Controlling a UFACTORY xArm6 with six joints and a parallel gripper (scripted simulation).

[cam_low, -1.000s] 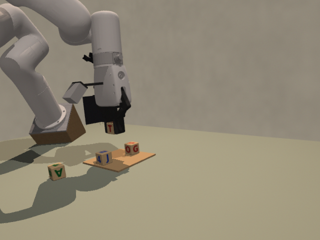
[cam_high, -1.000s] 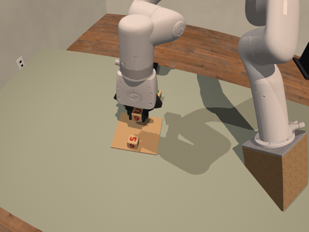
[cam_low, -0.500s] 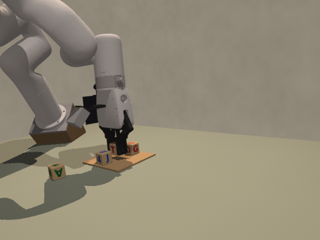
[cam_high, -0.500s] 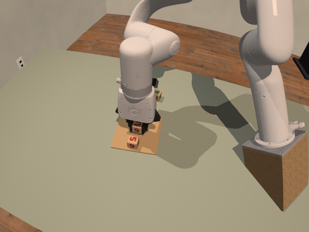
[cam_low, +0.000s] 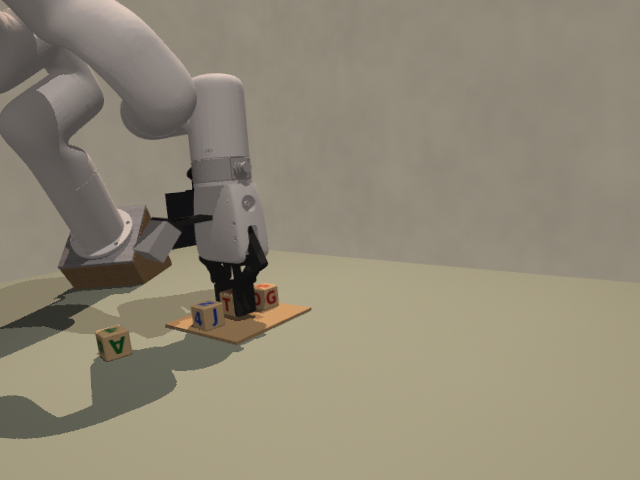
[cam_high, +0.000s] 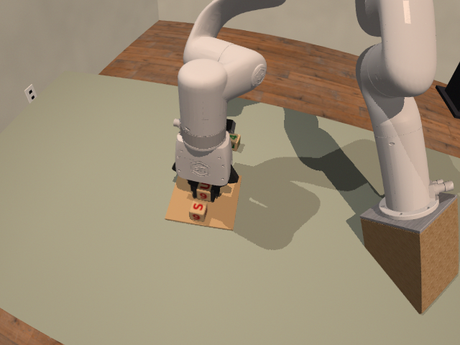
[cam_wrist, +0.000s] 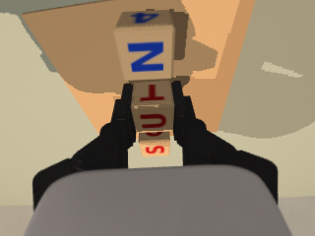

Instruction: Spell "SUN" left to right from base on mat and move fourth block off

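My gripper is now 10 mm above the U block. Round my hand: tan mat 30 mm below; then N block 50 mm to the right, 10 mm below; then S block 10 mm ahead, 50 mm to the left, 10 mm below.
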